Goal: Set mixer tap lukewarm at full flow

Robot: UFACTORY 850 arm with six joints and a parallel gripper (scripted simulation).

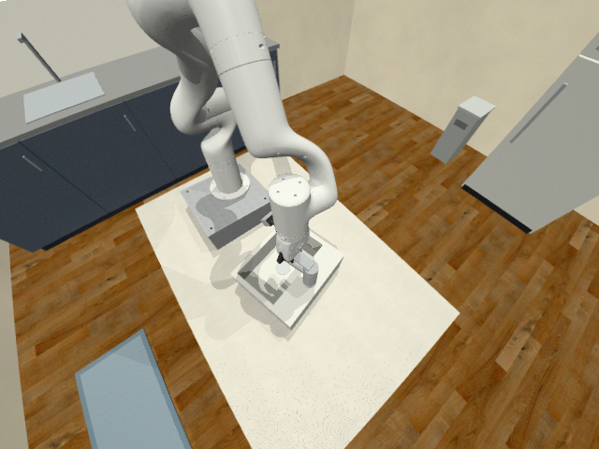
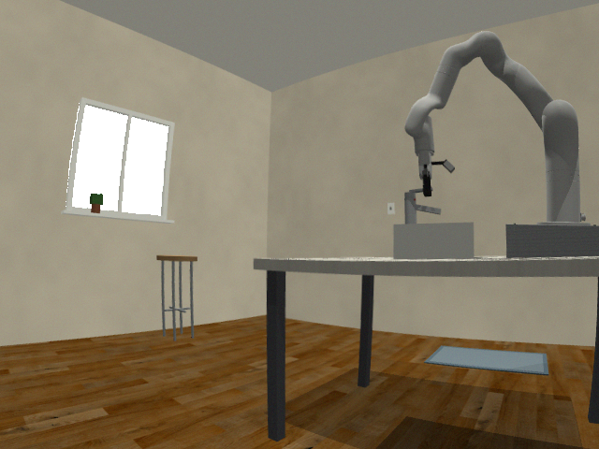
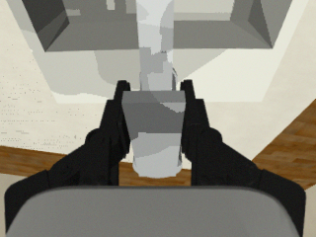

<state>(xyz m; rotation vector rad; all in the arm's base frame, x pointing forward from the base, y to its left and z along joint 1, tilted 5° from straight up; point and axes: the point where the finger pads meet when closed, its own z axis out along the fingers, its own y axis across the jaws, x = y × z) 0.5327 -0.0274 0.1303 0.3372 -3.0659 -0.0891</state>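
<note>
Now: hand 30 mm short of the grey lever and 10 mm to the right of it. Round my hand: grey mixer tap 50 mm ahead, 40 mm below, 10 mm to the left; then sink basin 230 mm below, 40 mm behind, 10 mm to the right.
</note>
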